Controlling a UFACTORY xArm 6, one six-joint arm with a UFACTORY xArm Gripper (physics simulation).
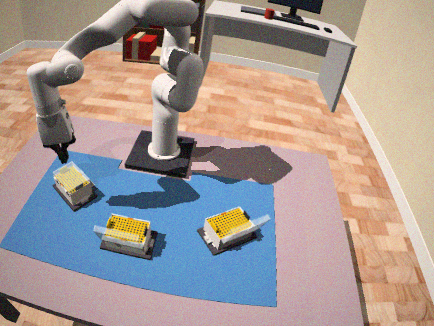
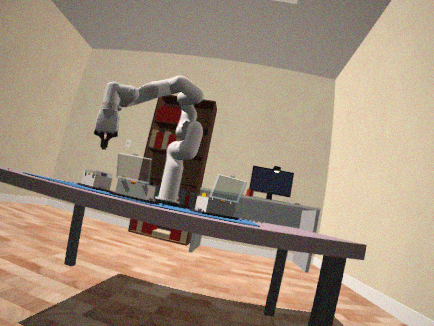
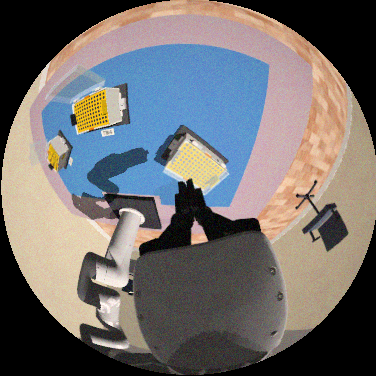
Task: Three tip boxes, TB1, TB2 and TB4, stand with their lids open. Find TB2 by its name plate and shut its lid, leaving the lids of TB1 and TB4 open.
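The left tip box has its clear lid lying down over the yellow rack; its name plate is not readable. The middle box has its lid standing open; a plate beside it reads TB4. The right box also has its lid open; its plate is too small to read. My gripper is shut and empty, above the left box's back edge.
The boxes stand on a blue mat on the pinkish table. The arm's black base plate is behind the mat, right of the left box. A desk and a bookshelf stand farther back.
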